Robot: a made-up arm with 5 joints. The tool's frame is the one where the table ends. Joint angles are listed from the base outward.
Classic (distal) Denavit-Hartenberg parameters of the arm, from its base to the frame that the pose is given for. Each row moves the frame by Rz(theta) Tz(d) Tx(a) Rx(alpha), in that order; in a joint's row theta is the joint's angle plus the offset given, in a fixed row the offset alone. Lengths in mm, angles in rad.
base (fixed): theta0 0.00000; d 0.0; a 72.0; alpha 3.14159
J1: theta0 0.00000; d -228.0; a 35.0; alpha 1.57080
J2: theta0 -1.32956; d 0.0; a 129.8; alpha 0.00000
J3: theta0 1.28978; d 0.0; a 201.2; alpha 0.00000
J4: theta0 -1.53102; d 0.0; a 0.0; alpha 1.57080
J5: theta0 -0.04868; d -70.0; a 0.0; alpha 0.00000
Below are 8 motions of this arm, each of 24 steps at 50 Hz.
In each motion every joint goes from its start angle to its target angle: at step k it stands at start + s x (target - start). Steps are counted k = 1, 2, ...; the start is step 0. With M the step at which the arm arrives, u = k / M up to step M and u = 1 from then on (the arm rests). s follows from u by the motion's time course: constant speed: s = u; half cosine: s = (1 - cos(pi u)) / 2; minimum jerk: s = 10 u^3 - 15 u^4 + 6 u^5.
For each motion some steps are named. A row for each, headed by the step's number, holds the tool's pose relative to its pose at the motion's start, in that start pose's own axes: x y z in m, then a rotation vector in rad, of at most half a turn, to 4 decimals.
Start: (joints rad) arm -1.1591 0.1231 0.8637 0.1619 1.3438
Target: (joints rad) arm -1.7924 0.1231 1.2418 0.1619 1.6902
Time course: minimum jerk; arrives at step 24
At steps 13, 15, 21, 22, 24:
13: 0.0413 0.0838 0.0024 0.2342 -0.0739 0.5480
15: 0.0442 0.1050 0.0059 0.2890 -0.0888 0.6910
21: 0.0423 0.1398 0.0140 0.3817 -0.1104 0.9457
22: 0.0420 0.1411 0.0144 0.3855 -0.1112 0.9565
24: 0.0419 0.1418 0.0146 0.3873 -0.1115 0.9615

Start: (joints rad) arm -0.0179 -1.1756 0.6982 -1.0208 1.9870
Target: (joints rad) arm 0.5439 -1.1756 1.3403 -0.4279 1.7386
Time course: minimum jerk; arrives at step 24
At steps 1, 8, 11, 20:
1: 0.0000 0.0001 0.0001 0.0008 -0.0003 0.0002
8: -0.0044 0.0344 0.0259 0.2518 -0.0643 0.0640
11: -0.0167 0.0644 0.0585 0.5170 -0.0861 0.1242
20: -0.0696 0.1026 0.1640 1.2037 0.0601 0.2414

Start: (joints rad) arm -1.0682 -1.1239 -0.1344 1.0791 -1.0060
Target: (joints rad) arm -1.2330 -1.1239 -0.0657 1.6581 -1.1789
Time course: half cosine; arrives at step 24
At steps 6, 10, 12, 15, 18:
6: -0.0050 -0.0058 -0.0015 -0.0715 0.0667 -0.0285
10: -0.0127 -0.0145 -0.0025 -0.1840 0.1658 -0.0674
12: -0.0172 -0.0194 -0.0023 -0.2505 0.2212 -0.0871
15: -0.0236 -0.0264 -0.0012 -0.3511 0.3003 -0.1123
18: -0.0287 -0.0321 0.0006 -0.4384 0.3647 -0.1297

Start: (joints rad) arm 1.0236 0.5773 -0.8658 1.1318 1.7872
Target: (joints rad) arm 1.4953 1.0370 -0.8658 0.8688 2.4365
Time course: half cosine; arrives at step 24
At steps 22, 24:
22: -0.1557 0.1368 -0.1011 0.2950 0.1528 0.2574
24: -0.1579 0.1401 -0.1021 0.3005 0.1532 0.2612

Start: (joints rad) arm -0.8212 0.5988 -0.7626 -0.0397 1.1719
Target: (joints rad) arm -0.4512 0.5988 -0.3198 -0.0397 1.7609
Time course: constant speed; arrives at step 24
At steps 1, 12, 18, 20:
1: -0.0077 0.0018 0.0001 0.0104 0.0215 0.0275
12: -0.0920 0.0204 0.0133 0.1569 0.2426 0.3096
18: -0.1359 0.0294 0.0298 0.2611 0.3485 0.4453
20: -0.1499 0.0323 0.0367 0.2994 0.3811 0.4872

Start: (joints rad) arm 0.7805 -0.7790 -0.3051 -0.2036 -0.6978
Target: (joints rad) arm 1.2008 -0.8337 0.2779 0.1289 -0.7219
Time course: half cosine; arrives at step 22
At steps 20, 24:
20: -0.0407 -0.1419 0.0754 -0.7705 0.4142 0.3010
24: -0.0404 -0.1446 0.0780 -0.7885 0.4200 0.3052

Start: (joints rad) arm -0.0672 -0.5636 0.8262 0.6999 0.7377
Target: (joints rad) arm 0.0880 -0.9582 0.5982 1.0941 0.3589
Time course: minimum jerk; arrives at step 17
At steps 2, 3, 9, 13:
2: 0.0003 -0.0009 0.0013 -0.0029 -0.0016 -0.0069
3: 0.0009 -0.0027 0.0041 -0.0088 -0.0050 -0.0210
9: 0.0057 -0.0286 0.0607 -0.1149 -0.0764 -0.2774
13: 0.0022 -0.0372 0.1037 -0.1846 -0.1361 -0.4510

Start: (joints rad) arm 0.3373 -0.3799 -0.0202 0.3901 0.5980
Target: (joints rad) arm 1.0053 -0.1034 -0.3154 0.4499 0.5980
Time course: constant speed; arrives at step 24
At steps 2, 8, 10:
2: -0.0076 -0.0131 -0.0024 -0.0457 0.0320 0.0005
8: -0.0313 -0.0535 -0.0045 -0.1828 0.1279 0.0007
10: -0.0395 -0.0671 -0.0033 -0.2285 0.1598 0.0004

